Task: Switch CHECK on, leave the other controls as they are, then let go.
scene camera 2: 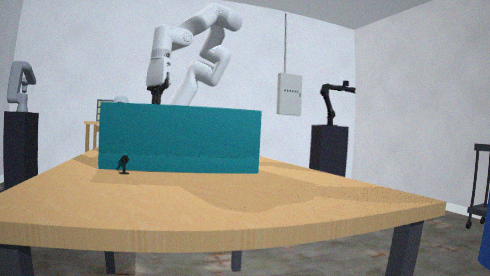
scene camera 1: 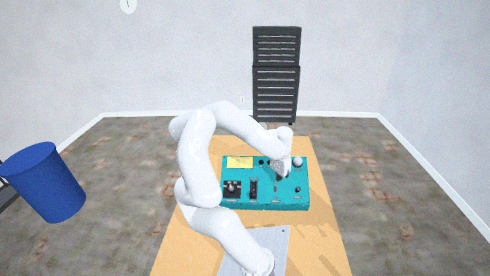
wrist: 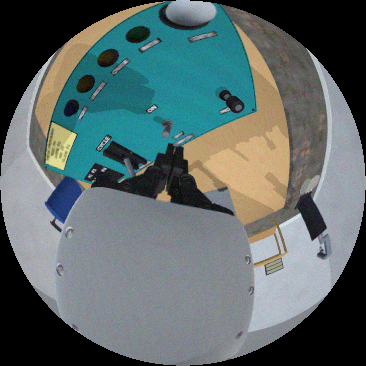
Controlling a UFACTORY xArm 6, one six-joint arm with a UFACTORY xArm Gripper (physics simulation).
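Pixels of known places: gripper, fingertip midpoint: (scene camera 1: 279,179) (wrist: 171,155); arm's base at its link origin: (scene camera 1: 258,263).
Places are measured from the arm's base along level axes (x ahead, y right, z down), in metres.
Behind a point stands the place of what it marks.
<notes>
A teal control panel (scene camera 1: 240,173) @[x 0.491, y -0.211, z 0.038 m] (scene camera 2: 180,135) @[x 0.612, y -0.096, z 0.072 m] (wrist: 200,70) @[x 0.521, y 0.086, z 0.054 m] lies on the table. The small grey CHECK toggle (scene camera 1: 275,188) @[x 0.437, y -0.001, z 0.055 m] (wrist: 167,128) @[x 0.446, y 0.004, z 0.050 m] stands near its front edge, between an ON label (wrist: 151,108) @[x 0.488, y -0.009, z 0.062 m] and the labels at the front edge. Which way its lever leans is too small to tell for sure. My gripper (scene camera 1: 280,176) @[x 0.430, y 0.014, z -0.023 m] (scene camera 2: 156,98) @[x 0.430, y 0.014, z -0.023 m] (wrist: 171,155) @[x 0.430, y 0.014, z -0.023 m] is shut with nothing between its fingers. It is above the panel, behind the toggle in scene camera 1. In the wrist view a gap shows between the fingertips and the lever.
A black slider (scene camera 1: 253,190) @[x 0.364, y -0.105, z 0.015 m] (wrist: 125,155) @[x 0.426, y -0.112, z 0.075 m] and a rotary selector (scene camera 1: 231,188) @[x 0.385, y -0.232, z 0.057 m] are left of the toggle. A black knob (scene camera 1: 298,189) @[x 0.448, y 0.121, z 0.047 m] (wrist: 231,101) @[x 0.461, y 0.113, z 0.046 m] stands to its right. A pale dome (scene camera 1: 297,161) @[x 0.583, y 0.097, z -0.032 m] (wrist: 191,11) is behind, near several lamps and a yellow note (scene camera 1: 240,162) @[x 0.547, y -0.225, z 0.005 m] (wrist: 61,145) @[x 0.544, y -0.205, z 0.009 m].
</notes>
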